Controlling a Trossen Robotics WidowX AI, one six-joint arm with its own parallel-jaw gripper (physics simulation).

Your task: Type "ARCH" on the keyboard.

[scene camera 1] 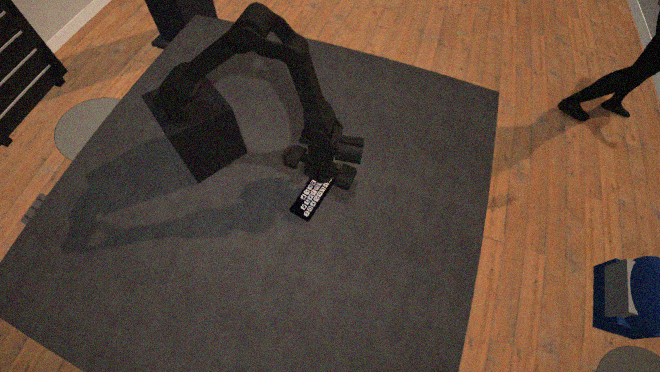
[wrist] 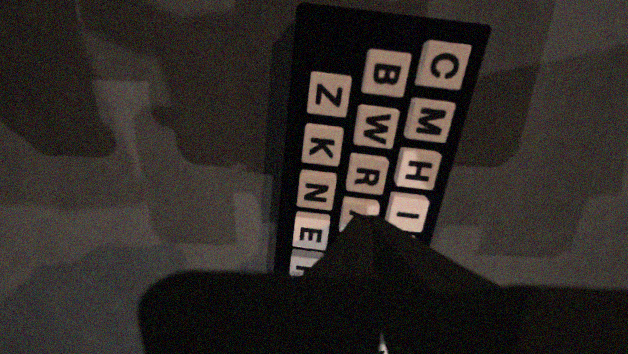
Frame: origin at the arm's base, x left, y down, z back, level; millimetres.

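Seen in the pictures: gripper, between the fingertips: [scene camera 1: 320, 181] [wrist: 364, 226]; arm's base, origin of its link: [scene camera 1: 179, 114].
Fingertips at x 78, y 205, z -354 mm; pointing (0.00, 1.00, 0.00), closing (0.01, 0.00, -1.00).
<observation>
Pixels of each thing's top centre, then the offset from my fingertips to it. Level surfaces: height alone.
- black keyboard, centre of its top: [wrist: 350, 268] [scene camera 1: 316, 188] dx -22, dy +6, dz +3 mm
- R key, centre of its top: [wrist: 367, 176] dx +17, dy +6, dz +0 mm
- C key, centre of its top: [wrist: 444, 65] dx +54, dy +6, dz -21 mm
- H key, centre of its top: [wrist: 418, 170] dx +20, dy +6, dz -18 mm
- I key, centre of its top: [wrist: 407, 214] dx +2, dy +6, dz -16 mm
- dark mat, height of its surface: dy +24 mm
A black keyboard [scene camera 1: 311, 199] [wrist: 330, 40] with pale letter keys lies on the dark mat, partly under the arm. In the wrist view the R key [wrist: 367, 174], C key [wrist: 443, 65] and H key [wrist: 418, 169] show whole. The A key [wrist: 350, 212] is partly covered by the fingertips. My gripper [wrist: 364, 226] is shut and empty, its tips over the A key and beside the I key [wrist: 407, 212]. I cannot tell whether the tips touch the A key. Keys nearer the gripper body are hidden. In the scene view the fingertips are hidden by the arm.
The arm stands on a black box [scene camera 1: 215, 135] on the dark mat [scene camera 1: 380, 280]. A person's dark legs [scene camera 1: 610, 85] show at the right. A blue object [scene camera 1: 648, 295] stands at the lower right, and a dark slatted unit [scene camera 1: 30, 85] at the upper left.
</observation>
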